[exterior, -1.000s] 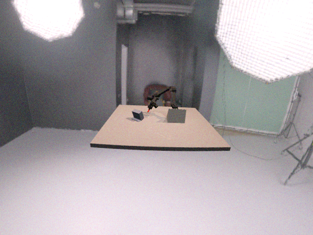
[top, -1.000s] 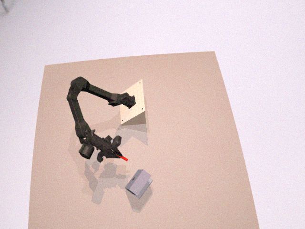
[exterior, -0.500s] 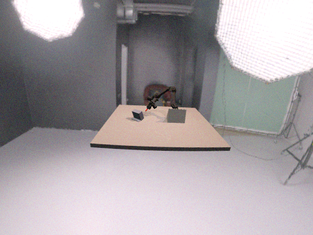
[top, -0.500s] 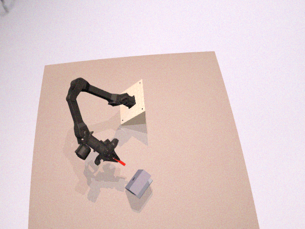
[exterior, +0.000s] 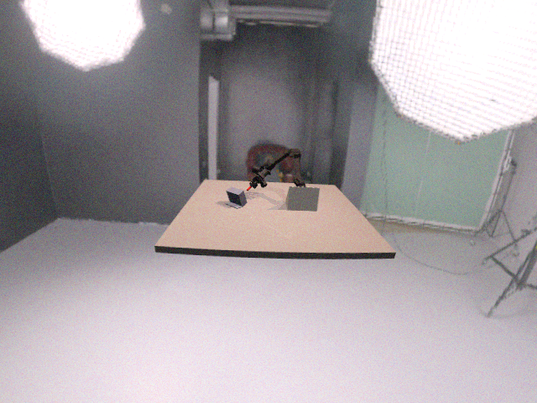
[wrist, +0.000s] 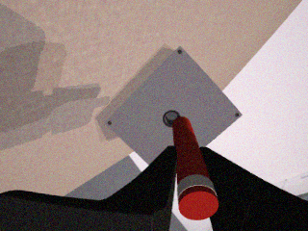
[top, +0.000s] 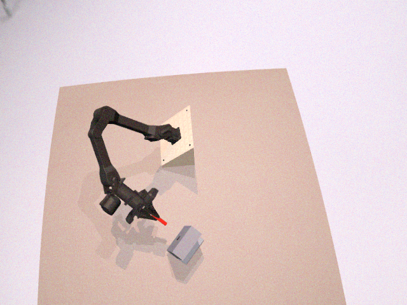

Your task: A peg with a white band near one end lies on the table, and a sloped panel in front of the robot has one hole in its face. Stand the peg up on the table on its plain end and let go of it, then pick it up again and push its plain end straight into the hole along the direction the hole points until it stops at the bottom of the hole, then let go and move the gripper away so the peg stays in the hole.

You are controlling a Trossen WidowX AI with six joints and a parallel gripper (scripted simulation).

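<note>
My gripper tip is now 10 cm short of the grey sloped panel, 8 cm to the right of it and 5 cm above it. From my gripper tip the other things lie so: red peg: 1 cm to the right, 1 cm behind, 1 cm above.
</note>
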